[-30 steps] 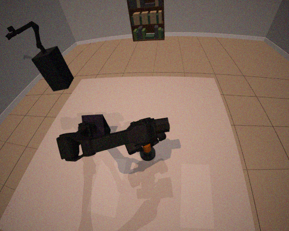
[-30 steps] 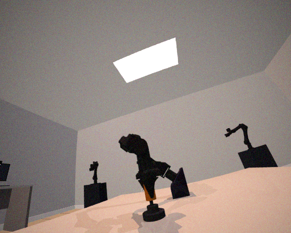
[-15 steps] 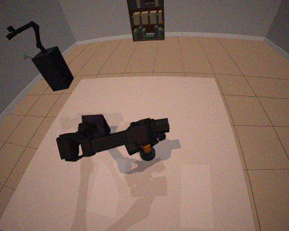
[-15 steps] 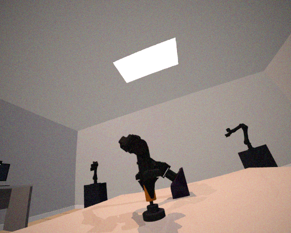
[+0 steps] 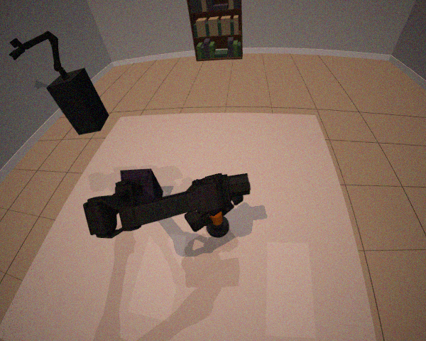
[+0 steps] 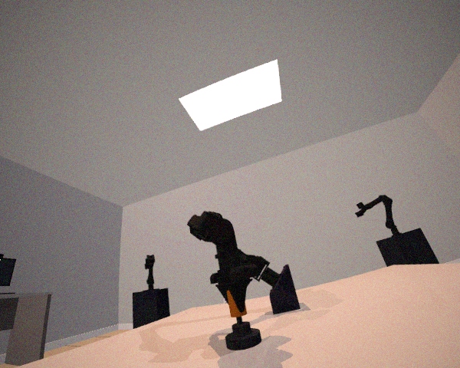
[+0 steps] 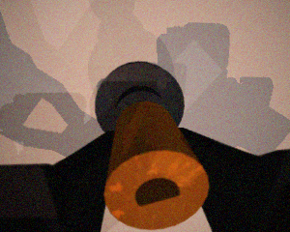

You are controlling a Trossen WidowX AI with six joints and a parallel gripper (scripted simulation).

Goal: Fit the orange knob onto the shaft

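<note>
Right now my gripper tip is 2 cm below the orange knob. The rest, counted from my gripper tip: round pedestal (4 cm below).
</note>
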